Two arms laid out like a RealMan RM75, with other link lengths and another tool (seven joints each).
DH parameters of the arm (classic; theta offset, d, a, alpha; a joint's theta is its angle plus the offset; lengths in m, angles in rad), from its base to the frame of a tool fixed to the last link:
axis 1: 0 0.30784 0 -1.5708
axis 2: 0 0 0 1.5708
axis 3: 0 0.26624 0 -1.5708
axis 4: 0 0 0 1.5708
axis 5: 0 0.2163 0 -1.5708
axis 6: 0 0 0 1.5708
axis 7: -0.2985 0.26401 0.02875 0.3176
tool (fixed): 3.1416 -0.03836 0 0
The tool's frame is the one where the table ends.
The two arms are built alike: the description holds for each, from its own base.
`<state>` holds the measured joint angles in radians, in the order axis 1, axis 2, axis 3, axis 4, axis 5, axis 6, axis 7, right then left.
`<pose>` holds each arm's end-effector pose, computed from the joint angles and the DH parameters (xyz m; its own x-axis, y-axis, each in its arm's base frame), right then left.
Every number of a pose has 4 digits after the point.
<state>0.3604 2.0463 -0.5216 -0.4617 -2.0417 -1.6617 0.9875 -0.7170 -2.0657 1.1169 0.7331 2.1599 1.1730 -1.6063</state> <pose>0.3224 0.2870 -0.0269 -0.8738 -0.0170 0.4860 0.3194 0.7334 0.6000 -0.1905 0.4387 -0.0545 -0.8503 -0.5023 -0.1573 -0.4989 0.6740 0.5448</pose>
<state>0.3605 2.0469 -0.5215 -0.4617 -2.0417 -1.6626 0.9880 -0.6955 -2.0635 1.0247 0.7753 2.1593 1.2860 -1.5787</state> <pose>0.3220 0.2868 -0.0271 -0.8731 -0.0168 0.4872 0.3201 0.7339 0.5990 -0.1861 0.4304 -0.0363 -0.8410 -0.5018 -0.2022 -0.5294 0.6863 0.4987</pose>
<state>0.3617 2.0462 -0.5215 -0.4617 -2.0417 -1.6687 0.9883 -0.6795 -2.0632 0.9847 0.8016 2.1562 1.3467 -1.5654</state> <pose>0.3207 0.2865 -0.0267 -0.8712 -0.0196 0.4905 0.3190 0.7368 0.5961 -0.1846 0.4238 -0.0271 -0.8374 -0.4992 -0.2226 -0.5404 0.6955 0.4735</pose>
